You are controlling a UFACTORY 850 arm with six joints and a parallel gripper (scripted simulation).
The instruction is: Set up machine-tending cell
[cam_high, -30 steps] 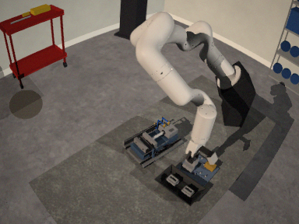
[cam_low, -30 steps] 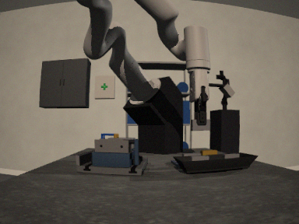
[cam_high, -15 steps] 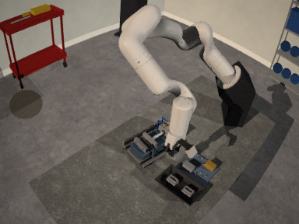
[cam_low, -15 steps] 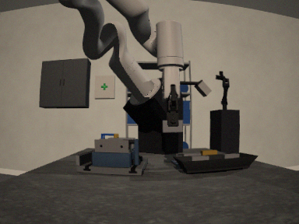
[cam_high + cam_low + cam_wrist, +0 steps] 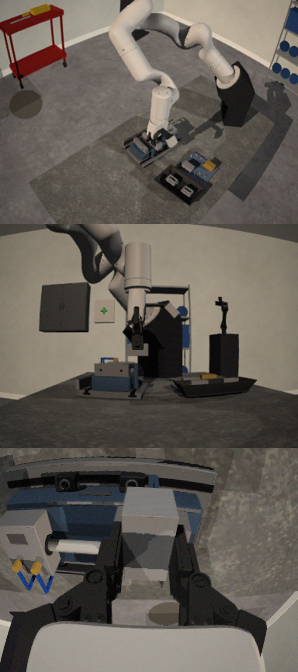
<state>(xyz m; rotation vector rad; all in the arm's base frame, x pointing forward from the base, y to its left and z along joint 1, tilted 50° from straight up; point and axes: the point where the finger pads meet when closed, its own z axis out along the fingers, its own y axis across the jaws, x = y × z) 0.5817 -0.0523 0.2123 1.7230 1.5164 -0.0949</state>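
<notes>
Now: hand 120 mm above the vise, 90 mm past it and 50 mm to the left of it. Round my hand: brass blank 300 mm to the left, 130 mm below, 110 mm behind.
</notes>
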